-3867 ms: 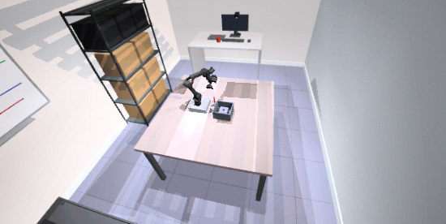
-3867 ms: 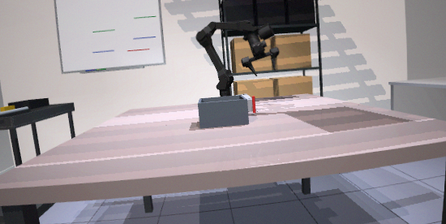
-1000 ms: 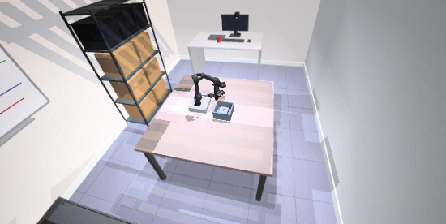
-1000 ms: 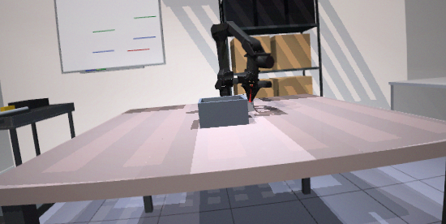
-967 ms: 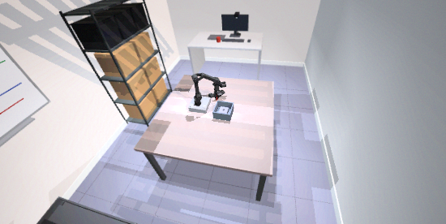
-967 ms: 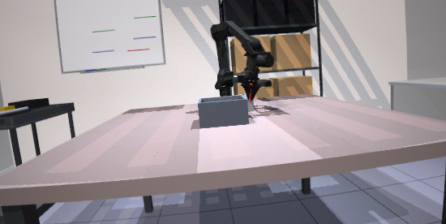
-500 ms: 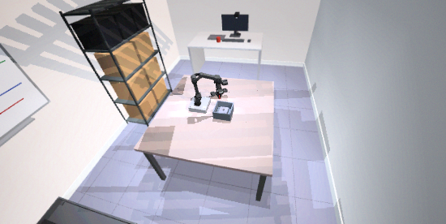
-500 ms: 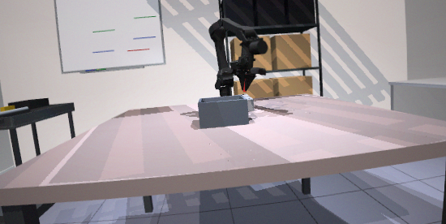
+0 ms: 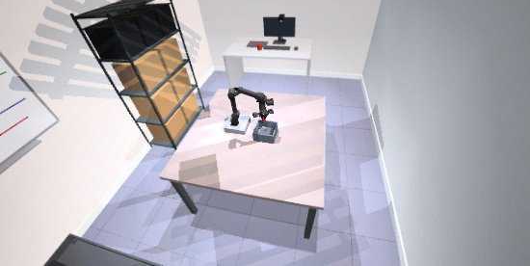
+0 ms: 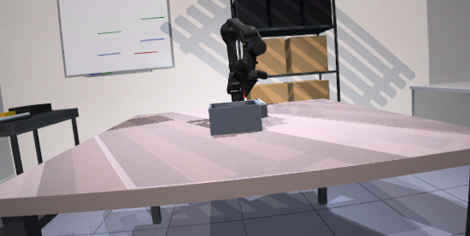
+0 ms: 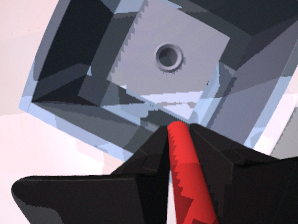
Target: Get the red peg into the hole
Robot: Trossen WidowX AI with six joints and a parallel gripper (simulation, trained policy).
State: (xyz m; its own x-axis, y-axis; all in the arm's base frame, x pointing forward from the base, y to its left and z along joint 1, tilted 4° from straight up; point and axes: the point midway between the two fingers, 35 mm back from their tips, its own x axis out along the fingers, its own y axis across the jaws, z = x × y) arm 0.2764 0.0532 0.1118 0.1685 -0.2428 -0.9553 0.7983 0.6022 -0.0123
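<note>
Now: the red peg 30 mm above my gripper tip, 10 mm to the left of it and 10 mm behind it. Also, from my gripper tip: pale plate: 80 mm below, 50 mm to the right, 30 mm ahead; then grey box: 100 mm below, 50 mm to the right, 30 mm ahead.
</note>
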